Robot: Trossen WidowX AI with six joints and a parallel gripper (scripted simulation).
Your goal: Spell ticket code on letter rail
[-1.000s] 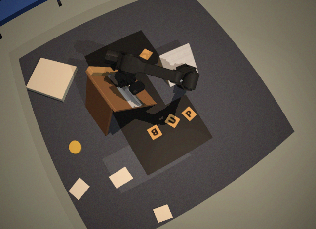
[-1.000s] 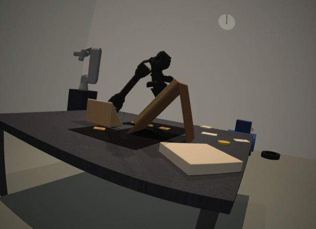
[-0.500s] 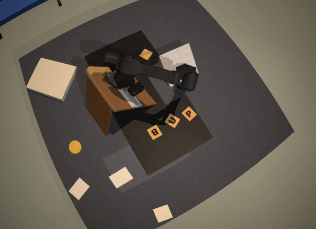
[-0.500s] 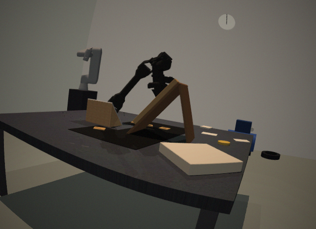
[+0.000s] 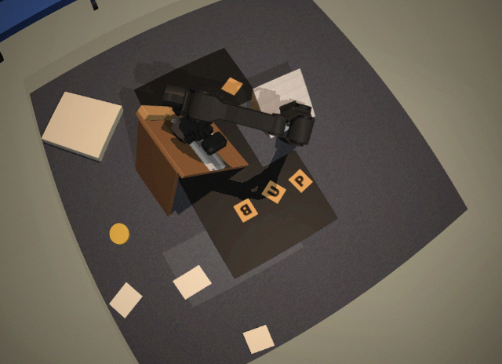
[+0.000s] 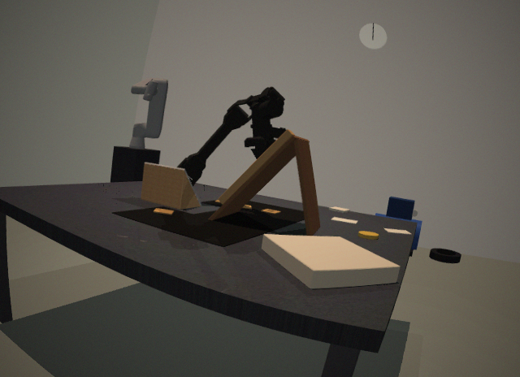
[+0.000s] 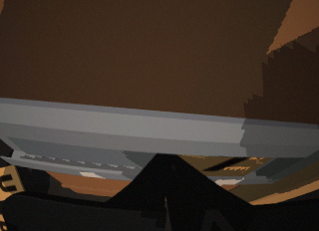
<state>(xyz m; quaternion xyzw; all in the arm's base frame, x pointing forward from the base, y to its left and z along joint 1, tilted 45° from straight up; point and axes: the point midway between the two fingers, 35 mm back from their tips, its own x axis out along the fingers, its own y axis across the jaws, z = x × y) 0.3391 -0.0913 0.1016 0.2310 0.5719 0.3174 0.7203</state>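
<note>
My gripper tip is 80 mm above the white ticket, 50 mm past it and 40 mm to the left of it. From my gripper tip the other things lie so: dark mat 160 mm below, 140 mm behind; then letter tile 30 mm to the right, 10 mm ahead; then yellow disc 350 mm ahead, 150 mm below, 110 mm to the left.
</note>
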